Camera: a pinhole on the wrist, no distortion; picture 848 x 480 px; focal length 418.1 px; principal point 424.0 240.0 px. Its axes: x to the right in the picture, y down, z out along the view. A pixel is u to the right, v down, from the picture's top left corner.
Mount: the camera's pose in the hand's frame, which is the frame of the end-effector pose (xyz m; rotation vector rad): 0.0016 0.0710 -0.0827 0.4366 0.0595 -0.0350
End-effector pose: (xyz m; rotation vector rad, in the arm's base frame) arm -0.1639 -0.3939 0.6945 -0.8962 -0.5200 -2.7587
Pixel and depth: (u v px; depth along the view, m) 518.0 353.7 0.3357
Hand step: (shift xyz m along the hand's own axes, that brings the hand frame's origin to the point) 0.0980 0.0099 0.2545
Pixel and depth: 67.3 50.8 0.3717
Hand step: -0.3040 -0.2321 0.2032
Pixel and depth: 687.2 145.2 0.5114
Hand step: 0.3430 -0.2574 0.3100
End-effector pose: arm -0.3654 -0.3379 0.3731 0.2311 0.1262 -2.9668
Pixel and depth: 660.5 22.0 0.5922
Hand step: 0.3510 -0.4665 0.3010
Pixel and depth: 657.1 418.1 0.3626
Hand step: 0.2286 0.0530 0.2972
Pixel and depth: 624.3 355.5 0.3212
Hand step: 0.1753 0.0121 0.2352
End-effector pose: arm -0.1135 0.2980 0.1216 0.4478 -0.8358 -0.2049
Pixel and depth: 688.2 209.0 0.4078
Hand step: 0.2777 -0.1345 0.2566
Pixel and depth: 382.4 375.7 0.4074
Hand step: -0.0123 0.0191 0.3442
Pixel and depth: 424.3 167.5 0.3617
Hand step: 0.0170 -0.1390 0.2180
